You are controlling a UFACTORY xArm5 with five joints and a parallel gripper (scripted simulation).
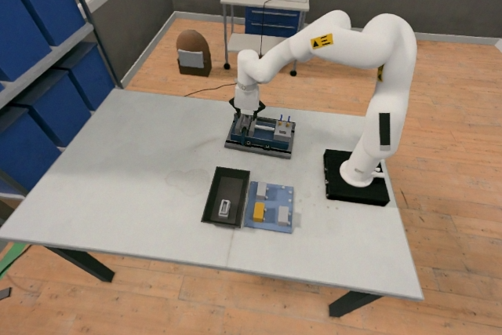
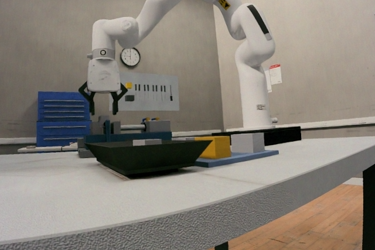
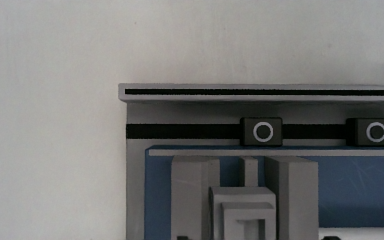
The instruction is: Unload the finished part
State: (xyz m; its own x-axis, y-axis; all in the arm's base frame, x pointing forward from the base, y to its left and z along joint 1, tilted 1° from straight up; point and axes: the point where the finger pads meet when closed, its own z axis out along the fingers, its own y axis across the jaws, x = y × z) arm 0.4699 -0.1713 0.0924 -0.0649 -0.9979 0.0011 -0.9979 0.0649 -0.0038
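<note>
Right now the blue vise is 7 cm behind my hand, 1 cm to the left of it and 10 cm below it. The rest, counted from my hand: blue fixture plate (14 cm behind, 34 cm to the left, 13 cm below); then yellow block (10 cm behind, 39 cm to the left, 11 cm below).
</note>
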